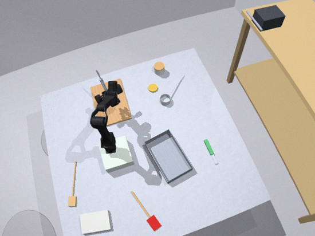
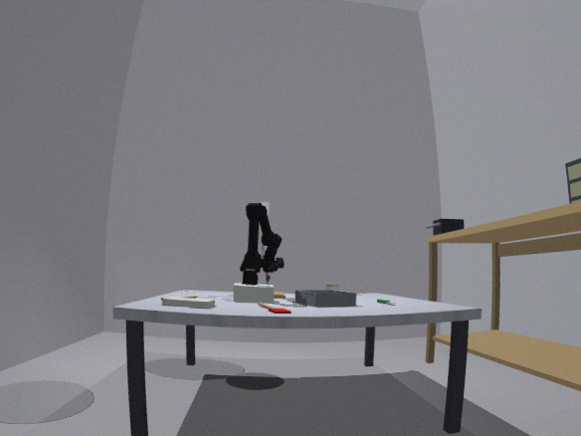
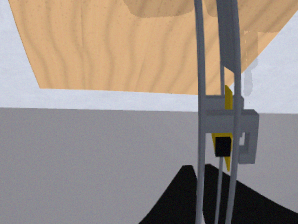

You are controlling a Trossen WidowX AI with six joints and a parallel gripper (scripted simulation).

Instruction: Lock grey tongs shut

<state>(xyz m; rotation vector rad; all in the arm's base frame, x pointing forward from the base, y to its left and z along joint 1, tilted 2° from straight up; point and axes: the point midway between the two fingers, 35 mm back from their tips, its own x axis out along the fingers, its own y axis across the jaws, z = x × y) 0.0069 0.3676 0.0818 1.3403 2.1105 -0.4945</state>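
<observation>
The wooden board lies 14 cm below my gripper tip. From my gripper tip the other things lie so: grey roasting tin: 47 cm to the right, 36 cm ahead, 12 cm below; capped jar: 39 cm ahead, 22 cm to the left, 11 cm below; yellow disc: 32 cm ahead, 14 cm below, 7 cm to the left.
</observation>
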